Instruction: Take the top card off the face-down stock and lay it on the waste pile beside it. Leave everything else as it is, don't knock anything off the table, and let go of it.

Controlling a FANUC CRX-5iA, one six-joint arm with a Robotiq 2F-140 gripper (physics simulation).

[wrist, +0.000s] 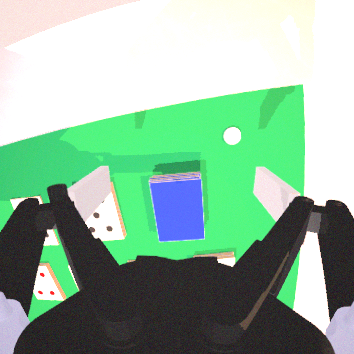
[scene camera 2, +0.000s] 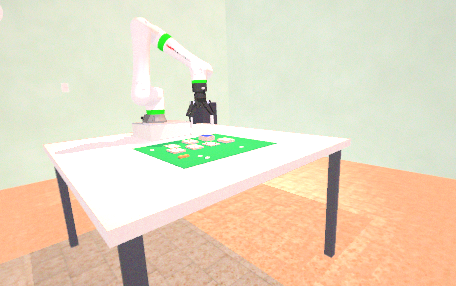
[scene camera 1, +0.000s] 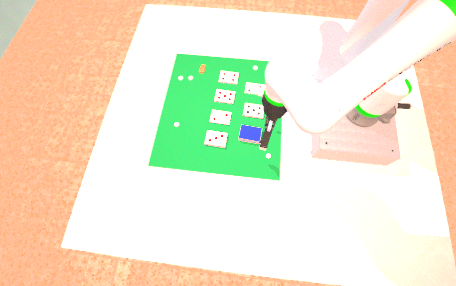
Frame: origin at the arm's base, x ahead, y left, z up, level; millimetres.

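Where they show: gripper, fingertip midpoint: point(wrist: 181, 179) point(scene camera 2: 202, 126); arm's base at its link origin: point(scene camera 2: 156, 122) point(scene camera 1: 361, 110).
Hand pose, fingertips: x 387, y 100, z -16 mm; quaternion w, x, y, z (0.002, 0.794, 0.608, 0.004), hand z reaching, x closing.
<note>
Things, the pixels of their top centre, and the offset from my fingertips. Level surfaces: height alone.
- face-down stock at its top centre: point(wrist: 178, 212) point(scene camera 1: 250, 133) point(scene camera 2: 206, 135) 21 mm right, 61 mm ahead, 53 mm down
- green mat at its surface level: 80 mm down
- face-up pile with black spots, top centre: point(wrist: 95, 214) point(scene camera 1: 253, 110) 141 mm right, 44 mm ahead, 68 mm down
- face-up pile with red spots, top centre: point(scene camera 1: 216, 138) 1 mm left, 205 mm ahead, 64 mm down
- small orange block at its top centre: point(scene camera 2: 183, 155) point(scene camera 1: 202, 68) 371 mm right, 290 mm ahead, 72 mm down
The face-down stock point(scene camera 1: 250, 133) point(scene camera 2: 206, 136) point(wrist: 179, 210) is a blue-backed pile on the green mat point(scene camera 1: 167, 145) point(scene camera 2: 255, 144) point(wrist: 240, 200). A face-up pile with black spots point(scene camera 1: 253, 110) point(wrist: 111, 220) lies beside it, and a face-up pile with red spots point(scene camera 1: 216, 139) lies on another side; I cannot tell by marking which is the waste pile. My gripper point(scene camera 1: 267, 128) point(scene camera 2: 202, 120) point(wrist: 181, 179) is wide open and empty, above the mat by the stock. In the wrist view the stock shows between the finger lines, slightly below the tips. One finger is largely hidden in scene camera 1.
More face-up piles point(scene camera 1: 225, 96) point(scene camera 1: 228, 77) point(scene camera 1: 220, 117) point(scene camera 1: 254, 89) stand in rows. White discs point(scene camera 1: 268, 156) point(wrist: 232, 135) point(scene camera 1: 176, 124) and a small orange block point(scene camera 1: 202, 68) point(scene camera 2: 183, 156) lie on the mat. The robot's base block point(scene camera 1: 350, 145) point(scene camera 2: 150, 131) stands behind the mat.
</note>
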